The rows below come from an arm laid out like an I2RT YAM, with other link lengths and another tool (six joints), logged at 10 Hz.
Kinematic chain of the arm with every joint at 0, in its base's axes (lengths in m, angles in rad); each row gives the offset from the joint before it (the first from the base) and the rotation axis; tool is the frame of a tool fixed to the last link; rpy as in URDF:
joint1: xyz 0 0 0.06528 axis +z
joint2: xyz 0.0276 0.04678 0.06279 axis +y
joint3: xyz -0.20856 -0.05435 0 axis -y
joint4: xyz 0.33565 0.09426 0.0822 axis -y
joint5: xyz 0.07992 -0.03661 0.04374 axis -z
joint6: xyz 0.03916 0 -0.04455 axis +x
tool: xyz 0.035 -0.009 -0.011 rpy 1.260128 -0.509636 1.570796
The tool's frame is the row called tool.
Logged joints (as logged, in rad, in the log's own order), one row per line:
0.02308 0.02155 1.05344 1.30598 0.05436 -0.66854
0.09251 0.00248 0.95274 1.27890 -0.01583 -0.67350
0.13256 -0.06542 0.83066 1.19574 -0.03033 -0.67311
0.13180 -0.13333 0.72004 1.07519 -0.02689 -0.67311
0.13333 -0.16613 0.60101 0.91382 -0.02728 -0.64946
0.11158 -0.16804 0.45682 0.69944 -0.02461 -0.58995
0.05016 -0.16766 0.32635 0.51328 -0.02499 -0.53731
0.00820 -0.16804 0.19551 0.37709 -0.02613 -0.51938
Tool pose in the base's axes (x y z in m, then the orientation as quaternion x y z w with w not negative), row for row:
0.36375 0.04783 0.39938 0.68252 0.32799 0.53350 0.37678
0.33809 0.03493 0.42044 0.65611 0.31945 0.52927 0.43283
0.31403 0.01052 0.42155 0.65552 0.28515 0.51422 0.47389
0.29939 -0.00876 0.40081 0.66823 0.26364 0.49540 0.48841
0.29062 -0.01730 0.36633 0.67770 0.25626 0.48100 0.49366
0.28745 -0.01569 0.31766 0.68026 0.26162 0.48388 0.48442
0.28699 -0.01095 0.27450 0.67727 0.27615 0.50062 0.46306
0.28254 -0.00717 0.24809 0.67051 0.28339 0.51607 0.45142
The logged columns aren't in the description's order. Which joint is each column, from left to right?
Columns, left to right: joint5, joint1, joint2, joint3, joint6, joint4.
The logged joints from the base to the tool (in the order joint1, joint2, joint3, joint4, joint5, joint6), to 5 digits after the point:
0.02155 1.05344 1.30598 -0.66854 0.02308 0.05436
0.00248 0.95274 1.27890 -0.67350 0.09251 -0.01583
-0.06542 0.83066 1.19574 -0.67311 0.13256 -0.03033
-0.13333 0.72004 1.07519 -0.67311 0.13180 -0.02689
-0.16613 0.60101 0.91382 -0.64946 0.13333 -0.02728
-0.16804 0.45682 0.69944 -0.58995 0.11158 -0.02461
-0.16766 0.32635 0.51328 -0.53731 0.05016 -0.02499
-0.16804 0.19551 0.37709 -0.51938 0.00820 -0.02613

